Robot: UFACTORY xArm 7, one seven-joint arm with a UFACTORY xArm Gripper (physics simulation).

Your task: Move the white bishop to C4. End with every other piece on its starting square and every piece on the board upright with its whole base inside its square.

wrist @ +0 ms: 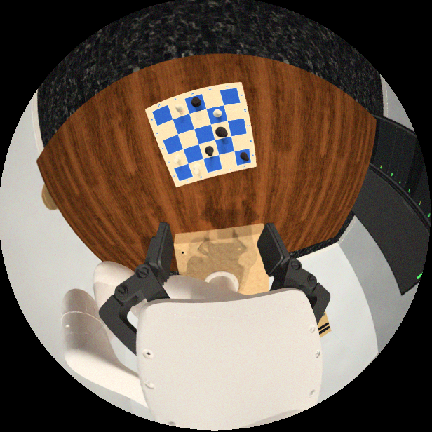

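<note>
The chessboard point(187, 138) lies on the table beyond the gripper, with blue and cream squares. White pieces stand on it: one point(217, 113) on a blue square at the upper right, one point(180, 109) on a cream square at the upper left, and two point(177, 160) point(197, 171) on cream squares near the lower left corner. Which white piece is the bishop cannot be told from this height; the square labels are too small to read. My gripper point(217, 233) is open and empty, well apart from the board, below it in the view.
Black pieces point(196, 102) point(221, 132) point(209, 150) stand on the board, with another point(244, 156) at its lower right corner. The brown wooden table point(310, 150) surrounds the board. A light wooden base plate point(187, 250) carries the white arm at the near edge. A dark curved object point(392, 220) is at the right.
</note>
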